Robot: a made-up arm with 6 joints. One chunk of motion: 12 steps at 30 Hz.
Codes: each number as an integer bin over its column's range. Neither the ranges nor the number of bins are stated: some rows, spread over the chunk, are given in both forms.
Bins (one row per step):
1: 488 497 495 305 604 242
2: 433 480 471 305 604 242
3: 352 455 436 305 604 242
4: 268 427 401 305 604 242
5: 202 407 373 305 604 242
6: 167 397 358 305 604 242
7: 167 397 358 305 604 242
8: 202 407 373 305 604 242
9: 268 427 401 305 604 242
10: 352 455 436 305 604 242
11: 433 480 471 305 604 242
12: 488 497 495 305 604 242
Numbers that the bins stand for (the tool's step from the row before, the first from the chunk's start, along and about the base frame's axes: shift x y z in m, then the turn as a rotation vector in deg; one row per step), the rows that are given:
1: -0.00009 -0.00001 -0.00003 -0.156 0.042 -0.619
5: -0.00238 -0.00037 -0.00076 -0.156 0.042 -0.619
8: -0.00238 -0.00037 -0.00076 -0.156 0.042 -0.619
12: -0.00009 -0.00001 -0.00003 -0.156 0.042 -0.619
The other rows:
2: -0.00053 -0.00008 -0.00017 -0.156 0.042 -0.619
3: -0.00118 -0.00018 -0.00038 -0.156 0.042 -0.619
4: -0.00185 -0.00029 -0.00059 -0.156 0.042 -0.619
6: -0.00266 -0.00041 -0.00085 -0.156 0.042 -0.619
7: -0.00266 -0.00041 -0.00085 -0.156 0.042 -0.619
9: -0.00185 -0.00029 -0.00059 -0.156 0.042 -0.619
10: -0.00118 -0.00018 -0.00038 -0.156 0.042 -0.619
11: -0.00053 -0.00008 -0.00017 -0.156 0.042 -0.619

